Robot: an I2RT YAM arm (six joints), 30 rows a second.
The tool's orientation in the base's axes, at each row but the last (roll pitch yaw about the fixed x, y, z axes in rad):
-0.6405 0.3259 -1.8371
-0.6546 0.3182 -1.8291
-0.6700 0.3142 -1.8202
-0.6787 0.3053 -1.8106
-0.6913 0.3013 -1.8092
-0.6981 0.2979 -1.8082
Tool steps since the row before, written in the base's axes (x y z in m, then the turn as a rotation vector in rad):
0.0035 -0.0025 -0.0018 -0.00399 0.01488 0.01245
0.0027 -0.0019 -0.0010 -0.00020 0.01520 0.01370
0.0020 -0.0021 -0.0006 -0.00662 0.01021 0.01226
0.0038 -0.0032 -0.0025 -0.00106 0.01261 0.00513
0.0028 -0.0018 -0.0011 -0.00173 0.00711 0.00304
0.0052 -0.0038 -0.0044 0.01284 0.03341 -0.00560
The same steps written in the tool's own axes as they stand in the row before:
0.0020 0.0040 0.0014 -0.01659 -0.01073 0.00140
0.0014 0.0028 0.0014 -0.01820 -0.00837 0.00421
0.0017 0.0020 0.0015 -0.01164 -0.01266 0.00159
0.0029 0.0045 0.0015 -0.01298 -0.00394 -0.00153
0.0014 0.0029 0.0014 -0.00711 -0.00321 -0.00139
0.0037 0.0068 0.0012 -0.03229 0.01368 -0.00911

